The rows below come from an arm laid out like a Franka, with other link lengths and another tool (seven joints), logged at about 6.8 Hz.
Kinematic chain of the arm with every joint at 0, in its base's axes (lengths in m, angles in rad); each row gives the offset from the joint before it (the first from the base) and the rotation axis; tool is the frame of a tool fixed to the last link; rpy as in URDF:
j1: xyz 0 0 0.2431 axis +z
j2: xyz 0 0 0 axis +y
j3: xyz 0 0 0.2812 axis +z
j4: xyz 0.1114 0 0 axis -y
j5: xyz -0.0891 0 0.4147 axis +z
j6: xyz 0 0 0 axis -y
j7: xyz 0.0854 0 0 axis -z
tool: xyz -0.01 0.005 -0.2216 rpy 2.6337 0 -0.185
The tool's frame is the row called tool.
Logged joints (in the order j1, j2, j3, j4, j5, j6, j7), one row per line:
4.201 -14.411 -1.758 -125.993 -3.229 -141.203 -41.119
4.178 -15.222 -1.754 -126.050 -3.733 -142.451 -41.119
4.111 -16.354 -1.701 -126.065 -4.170 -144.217 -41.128
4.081 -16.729 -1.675 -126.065 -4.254 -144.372 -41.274
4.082 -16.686 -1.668 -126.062 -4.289 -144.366 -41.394
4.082 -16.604 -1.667 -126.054 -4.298 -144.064 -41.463
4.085 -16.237 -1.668 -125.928 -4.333 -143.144 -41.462
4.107 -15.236 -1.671 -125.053 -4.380 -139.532 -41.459
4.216 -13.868 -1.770 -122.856 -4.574 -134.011 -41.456
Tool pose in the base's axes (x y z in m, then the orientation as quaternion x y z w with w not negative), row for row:
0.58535 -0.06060 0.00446 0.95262 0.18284 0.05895 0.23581
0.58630 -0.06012 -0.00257 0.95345 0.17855 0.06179 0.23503
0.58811 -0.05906 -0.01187 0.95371 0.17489 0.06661 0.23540
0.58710 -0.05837 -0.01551 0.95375 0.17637 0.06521 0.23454
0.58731 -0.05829 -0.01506 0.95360 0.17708 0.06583 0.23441
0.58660 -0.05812 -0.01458 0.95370 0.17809 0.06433 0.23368
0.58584 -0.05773 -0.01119 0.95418 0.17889 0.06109 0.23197
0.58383 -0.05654 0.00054 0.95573 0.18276 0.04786 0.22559
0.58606 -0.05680 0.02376 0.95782 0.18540 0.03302 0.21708
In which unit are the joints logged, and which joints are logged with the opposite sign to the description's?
The joints are logged in degrees. Opposite sign: j1, j2, j5, j6.
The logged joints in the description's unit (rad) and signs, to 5 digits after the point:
-0.07332 0.25152 -0.03068 -2.19899 0.05636 2.46446 -0.71766
-0.07292 0.26567 -0.03061 -2.19999 0.06515 2.48624 -0.71766
-0.07175 0.28543 -0.02969 -2.20025 0.07278 2.51706 -0.71782
-0.07123 0.29198 -0.02923 -2.20025 0.07425 2.51977 -0.72037
-0.07124 0.29123 -0.02911 -2.20020 0.07486 2.51966 -0.72246
-0.07124 0.28979 -0.02909 -2.20006 0.07501 2.51439 -0.72367
-0.07130 0.28339 -0.02911 -2.19786 0.07563 2.49833 -0.72365
-0.07168 0.26592 -0.02916 -2.18259 0.07645 2.43529 -0.72360
-0.07358 0.24204 -0.03089 -2.14424 0.07983 2.33893 -0.72354

